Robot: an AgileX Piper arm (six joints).
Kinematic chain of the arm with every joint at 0, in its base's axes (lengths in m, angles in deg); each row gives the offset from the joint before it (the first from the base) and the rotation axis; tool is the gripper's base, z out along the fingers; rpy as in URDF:
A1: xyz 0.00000 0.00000 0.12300 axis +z
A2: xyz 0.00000 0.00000 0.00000 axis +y
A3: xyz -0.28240 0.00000 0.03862 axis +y
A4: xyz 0.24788 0.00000 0.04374 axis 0.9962 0 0.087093
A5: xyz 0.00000 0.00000 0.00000 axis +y
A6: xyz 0.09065 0.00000 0.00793 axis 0.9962 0 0.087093
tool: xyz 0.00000 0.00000 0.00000 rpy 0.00 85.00 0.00
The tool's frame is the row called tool.
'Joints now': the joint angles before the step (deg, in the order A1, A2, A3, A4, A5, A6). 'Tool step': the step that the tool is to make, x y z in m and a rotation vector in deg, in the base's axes. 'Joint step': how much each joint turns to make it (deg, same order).
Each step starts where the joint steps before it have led.
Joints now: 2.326 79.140 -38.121 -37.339 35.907 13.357
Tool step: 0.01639 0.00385 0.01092 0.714 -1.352 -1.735
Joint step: 0.889 1.996 -4.640 1.123 2.079 1.130
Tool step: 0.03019 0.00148 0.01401 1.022 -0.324 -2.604
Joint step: 0.000 4.786 -8.578 2.875 3.769 -0.859
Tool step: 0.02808 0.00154 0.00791 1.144 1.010 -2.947
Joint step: 0.000 5.260 -8.237 2.807 4.404 -0.499
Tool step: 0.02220 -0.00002 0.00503 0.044 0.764 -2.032
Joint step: -0.061 4.271 -6.596 0.958 3.543 -0.049
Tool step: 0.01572 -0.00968 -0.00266 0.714 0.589 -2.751
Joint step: -1.830 3.509 -4.127 1.128 1.294 -0.127
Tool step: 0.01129 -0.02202 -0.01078 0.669 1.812 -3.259
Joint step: -3.720 3.658 -2.750 1.236 0.484 -1.324
